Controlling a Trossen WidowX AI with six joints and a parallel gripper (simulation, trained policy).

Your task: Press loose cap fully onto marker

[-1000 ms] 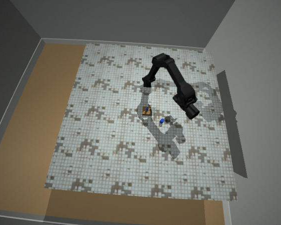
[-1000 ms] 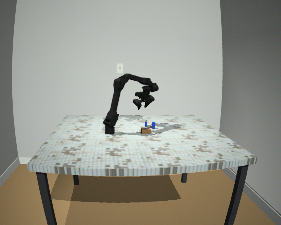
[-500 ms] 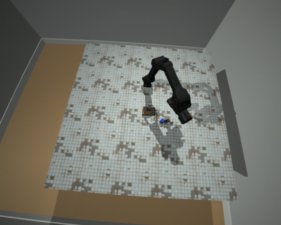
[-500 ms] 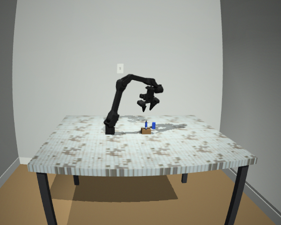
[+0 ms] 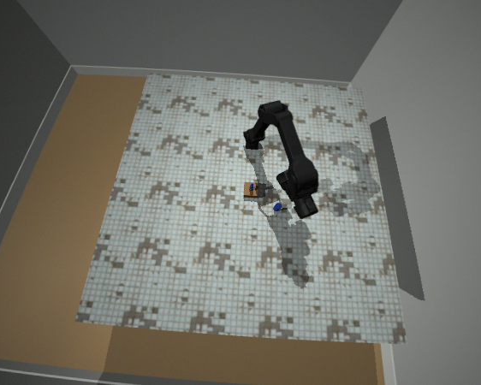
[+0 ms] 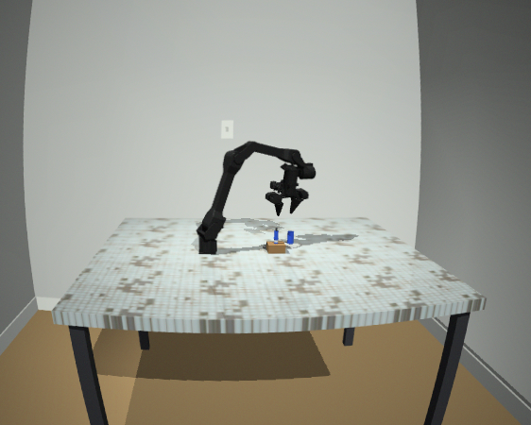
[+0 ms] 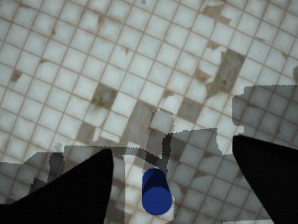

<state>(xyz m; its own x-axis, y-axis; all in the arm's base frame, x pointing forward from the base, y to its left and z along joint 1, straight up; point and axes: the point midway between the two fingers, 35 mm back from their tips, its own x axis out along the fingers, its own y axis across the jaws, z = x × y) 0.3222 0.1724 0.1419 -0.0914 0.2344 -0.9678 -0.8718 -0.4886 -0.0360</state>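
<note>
My gripper tip is 2 cm short of the blue cap, 5 cm to the left of it and 8 cm above it. The rest, counted from my gripper tip: holder block: 6 cm behind, 17 cm to the right, 9 cm below.
</note>
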